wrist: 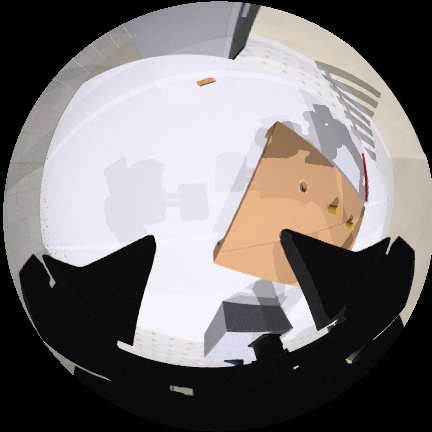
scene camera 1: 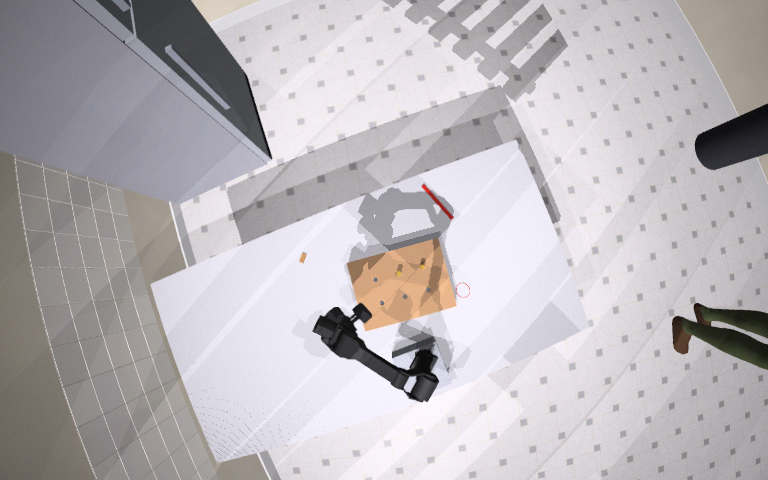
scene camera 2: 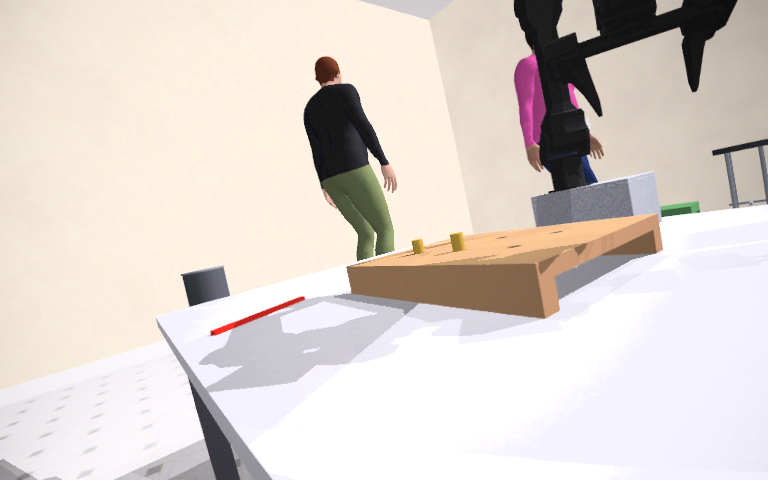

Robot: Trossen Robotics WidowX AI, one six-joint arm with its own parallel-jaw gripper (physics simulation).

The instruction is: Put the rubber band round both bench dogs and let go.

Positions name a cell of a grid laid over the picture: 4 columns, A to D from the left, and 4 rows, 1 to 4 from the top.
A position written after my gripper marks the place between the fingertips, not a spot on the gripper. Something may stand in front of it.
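Note:
Wooden board (scene camera 2: C3) visible, also in scene camera 1 (scene camera 1: C3) and in the wrist view (wrist: C2). My gripper (scene camera 2: D1) is visible too, and the wrist view (wrist: C3) likewise shows it.

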